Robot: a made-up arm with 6 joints.
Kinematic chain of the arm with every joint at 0, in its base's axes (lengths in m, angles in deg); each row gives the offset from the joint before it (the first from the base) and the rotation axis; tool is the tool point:
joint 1: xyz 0 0 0.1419 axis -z
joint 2: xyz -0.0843 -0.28 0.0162 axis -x
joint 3: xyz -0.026 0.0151 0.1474 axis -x
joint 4: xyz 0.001 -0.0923 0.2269 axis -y
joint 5: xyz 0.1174 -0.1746 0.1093 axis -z
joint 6: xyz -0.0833 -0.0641 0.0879 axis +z
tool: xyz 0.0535 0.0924 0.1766
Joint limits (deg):
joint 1: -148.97..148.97
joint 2: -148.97..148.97
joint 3: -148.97..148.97
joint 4: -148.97..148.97
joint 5: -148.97..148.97
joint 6: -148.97..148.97
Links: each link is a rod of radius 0.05 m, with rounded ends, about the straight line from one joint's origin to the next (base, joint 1, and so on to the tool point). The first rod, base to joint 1, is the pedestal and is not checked.
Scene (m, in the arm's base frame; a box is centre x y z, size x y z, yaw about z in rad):
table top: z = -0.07
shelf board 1: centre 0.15 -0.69 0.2 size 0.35 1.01 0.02 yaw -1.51
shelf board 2: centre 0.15 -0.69 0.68 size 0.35 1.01 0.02 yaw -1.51
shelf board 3: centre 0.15 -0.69 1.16 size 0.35 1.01 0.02 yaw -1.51
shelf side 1: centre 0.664 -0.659 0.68 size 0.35 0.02 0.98 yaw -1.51
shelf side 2: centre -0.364 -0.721 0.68 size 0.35 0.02 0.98 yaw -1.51
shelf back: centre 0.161 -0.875 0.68 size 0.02 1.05 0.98 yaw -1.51
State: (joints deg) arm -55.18 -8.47 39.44 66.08 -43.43 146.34
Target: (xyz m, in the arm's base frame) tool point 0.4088 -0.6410 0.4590
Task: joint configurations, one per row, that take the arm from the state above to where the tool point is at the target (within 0.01 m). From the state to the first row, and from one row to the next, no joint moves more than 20 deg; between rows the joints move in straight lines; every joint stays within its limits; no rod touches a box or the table.
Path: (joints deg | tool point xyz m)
1: -70.44 -4.41 44.67 58.21 -37.45 141.55 | 0.1780 -0.4968 0.9497
2: -85.70 -0.35 49.91 50.34 -31.46 136.75 | 0.1650 -0.4051 0.9501
3: -100.96 3.71 55.14 42.46 -25.48 131.96 | 0.1239 -0.3557 0.9230
4: -85.44 8.50 46.62 22.97 -44.44 134.79 | 0.0072 -0.2122 1.0185
5: -69.92 13.29 38.09 3.48 -63.40 137.63 | 0.0465 -0.0293 1.0487
6: -54.40 18.08 29.57 -16.01 -82.37 140.46 | 0.2164 0.0662 0.9940
7: -38.88 22.87 21.04 -35.50 -101.33 143.30 | 0.4034 0.0049 0.8572
8: -23.36 27.66 12.52 -54.99 -120.29 146.13 | 0.4807 -0.1772 0.6648
9: -7.84 32.45 3.99 -74.48 -139.26 148.97 | 0.3922 -0.3680 0.4590
10: -6.31 16.71 0.20 -67.24 -122.96 148.97 | 0.4123 -0.4931 0.4788
11: -4.79 0.98 -3.59 -60.00 -106.66 148.97 | 0.4088 -0.6410 0.4589

